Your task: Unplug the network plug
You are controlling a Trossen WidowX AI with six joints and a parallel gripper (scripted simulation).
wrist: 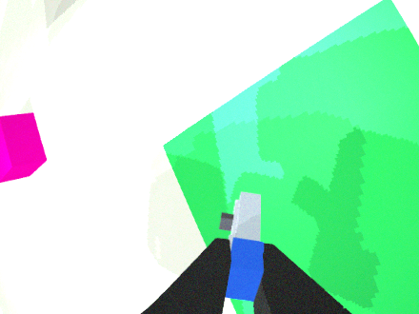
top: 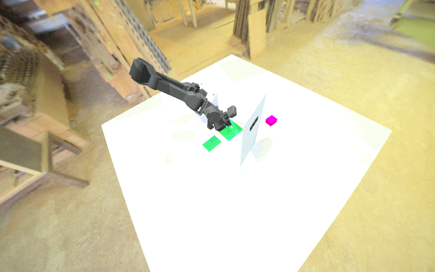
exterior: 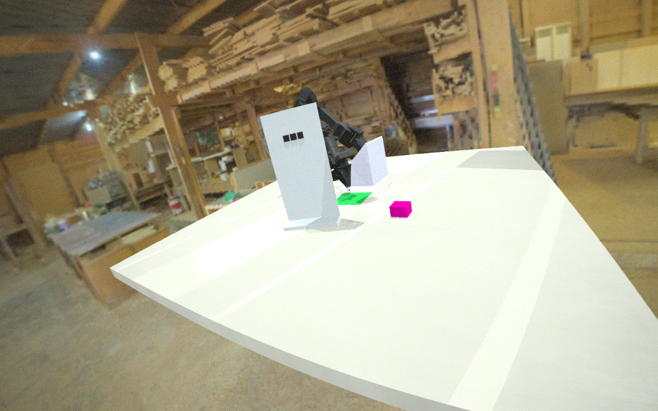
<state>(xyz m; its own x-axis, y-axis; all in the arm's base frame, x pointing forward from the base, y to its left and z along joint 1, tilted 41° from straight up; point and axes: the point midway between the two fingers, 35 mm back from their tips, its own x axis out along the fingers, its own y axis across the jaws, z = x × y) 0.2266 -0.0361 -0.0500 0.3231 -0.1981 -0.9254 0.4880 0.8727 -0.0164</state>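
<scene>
Now: the green patch 40 mm below my gripper tip and 10 mm behind it. The rest, counted from my gripper tip: pale panel 190 mm ahead, 110 mm above, 30 mm to the right; blue plug right at my gripper tip; thin pale tab 10 mm ahead.
</scene>
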